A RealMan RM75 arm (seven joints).
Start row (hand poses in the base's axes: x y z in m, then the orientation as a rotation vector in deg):
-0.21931, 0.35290, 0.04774, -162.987, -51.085, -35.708
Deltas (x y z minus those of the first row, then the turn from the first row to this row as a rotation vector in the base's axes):
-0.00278, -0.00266, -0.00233, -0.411, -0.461, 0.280
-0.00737, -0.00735, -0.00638, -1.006, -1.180, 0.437
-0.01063, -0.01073, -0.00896, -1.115, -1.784, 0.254
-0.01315, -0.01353, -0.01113, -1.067, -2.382, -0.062
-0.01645, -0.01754, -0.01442, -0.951, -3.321, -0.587
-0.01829, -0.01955, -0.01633, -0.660, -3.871, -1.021
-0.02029, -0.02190, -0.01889, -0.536, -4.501, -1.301
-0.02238, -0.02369, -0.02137, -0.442, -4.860, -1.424
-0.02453, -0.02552, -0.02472, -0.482, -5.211, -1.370
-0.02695, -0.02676, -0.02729, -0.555, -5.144, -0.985
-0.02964, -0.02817, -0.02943, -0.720, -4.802, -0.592
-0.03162, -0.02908, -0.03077, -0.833, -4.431, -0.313
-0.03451, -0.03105, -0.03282, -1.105, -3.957, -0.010
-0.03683, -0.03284, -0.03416, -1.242, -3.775, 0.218
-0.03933, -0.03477, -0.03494, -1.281, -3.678, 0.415
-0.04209, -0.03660, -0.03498, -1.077, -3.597, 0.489
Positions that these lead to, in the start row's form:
-0.22209, 0.35024, 0.04541, -163.146, -51.771, -36.248
-0.22668, 0.34555, 0.04136, -163.522, -52.435, -37.139
-0.22994, 0.34217, 0.03878, -163.689, -52.337, -38.030
-0.23246, 0.33937, 0.03661, -163.797, -51.963, -38.970
-0.23576, 0.33536, 0.03332, -163.938, -51.307, -40.460
-0.23760, 0.33335, 0.03141, -163.894, -50.619, -41.403
-0.23960, 0.33100, 0.02885, -163.889, -50.247, -42.406
-0.24169, 0.32921, 0.02637, -163.840, -50.072, -42.978
-0.24384, 0.32738, 0.02302, -163.801, -50.216, -43.486
-0.24626, 0.32614, 0.02045, -163.636, -50.783, -43.324
-0.24895, 0.32473, 0.01831, -163.579, -51.375, -42.727
-0.25093, 0.32382, 0.01697, -163.547, -51.775, -42.113
-0.25382, 0.32185, 0.01492, -163.648, -52.283, -41.303
-0.25614, 0.32006, 0.01358, -163.644, -52.651, -40.970
-0.25864, 0.31813, 0.01280, -163.563, -52.931, -40.792
-0.26140, 0.31630, 0.01276, -163.344, -52.904, -40.713

